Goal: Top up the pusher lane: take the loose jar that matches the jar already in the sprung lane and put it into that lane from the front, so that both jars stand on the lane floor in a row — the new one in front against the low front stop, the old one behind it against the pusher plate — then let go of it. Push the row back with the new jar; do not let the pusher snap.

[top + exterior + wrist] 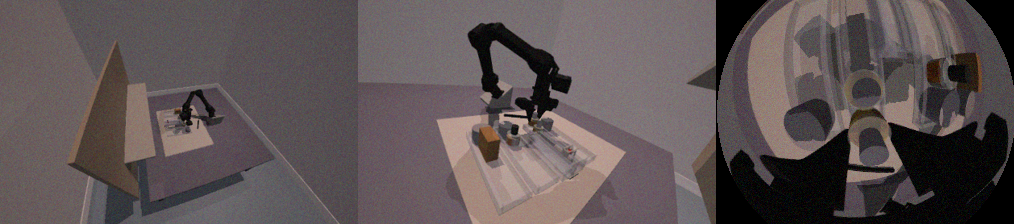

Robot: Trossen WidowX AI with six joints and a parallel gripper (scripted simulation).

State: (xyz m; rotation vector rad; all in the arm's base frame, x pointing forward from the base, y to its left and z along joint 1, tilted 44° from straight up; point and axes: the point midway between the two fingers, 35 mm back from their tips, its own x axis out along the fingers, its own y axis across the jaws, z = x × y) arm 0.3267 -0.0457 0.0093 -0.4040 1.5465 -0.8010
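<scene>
My gripper tip is 140 mm short of the clear lane, 60 mm to the left of it and 30 mm above it. Round my gripper tip: orange-brown box: 30 mm ahead, 230 mm to the right, 10 mm below; then tan wall panel: 610 mm ahead, 90 mm to the right, 350 mm above.
</scene>
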